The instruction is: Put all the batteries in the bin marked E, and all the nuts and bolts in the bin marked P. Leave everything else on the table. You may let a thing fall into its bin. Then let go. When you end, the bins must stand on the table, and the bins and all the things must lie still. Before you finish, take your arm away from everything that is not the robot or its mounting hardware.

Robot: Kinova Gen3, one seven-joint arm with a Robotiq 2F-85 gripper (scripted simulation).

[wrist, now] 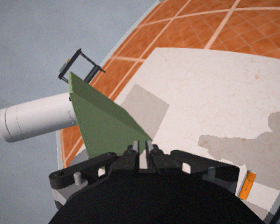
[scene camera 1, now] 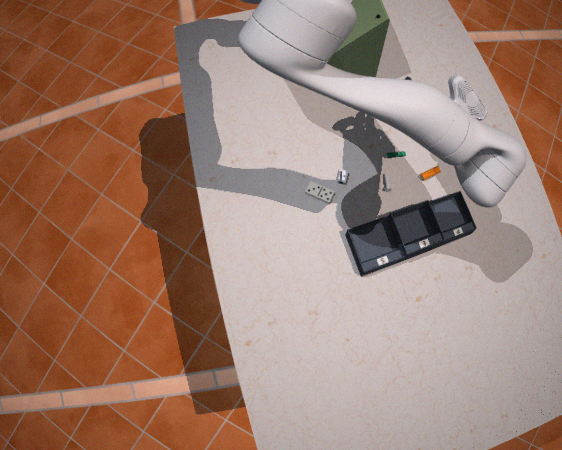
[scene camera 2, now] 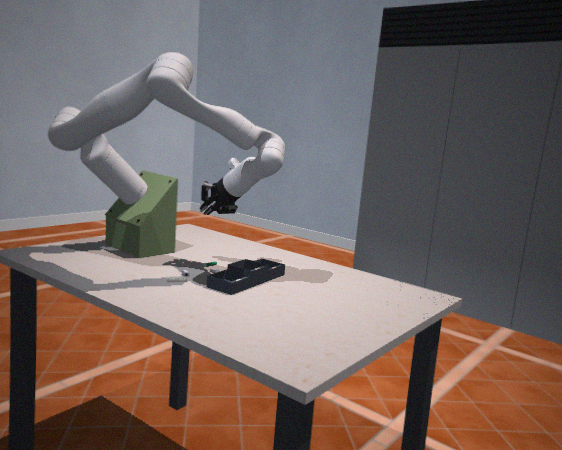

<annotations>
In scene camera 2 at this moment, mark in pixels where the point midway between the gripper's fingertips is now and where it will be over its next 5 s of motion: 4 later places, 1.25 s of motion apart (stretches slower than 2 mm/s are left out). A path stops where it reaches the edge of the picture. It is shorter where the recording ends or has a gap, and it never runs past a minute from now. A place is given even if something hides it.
The gripper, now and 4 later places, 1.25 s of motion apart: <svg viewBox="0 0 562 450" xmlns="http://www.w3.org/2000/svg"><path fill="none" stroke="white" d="M203 211L216 204L224 258L224 259L224 280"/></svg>
</annotations>
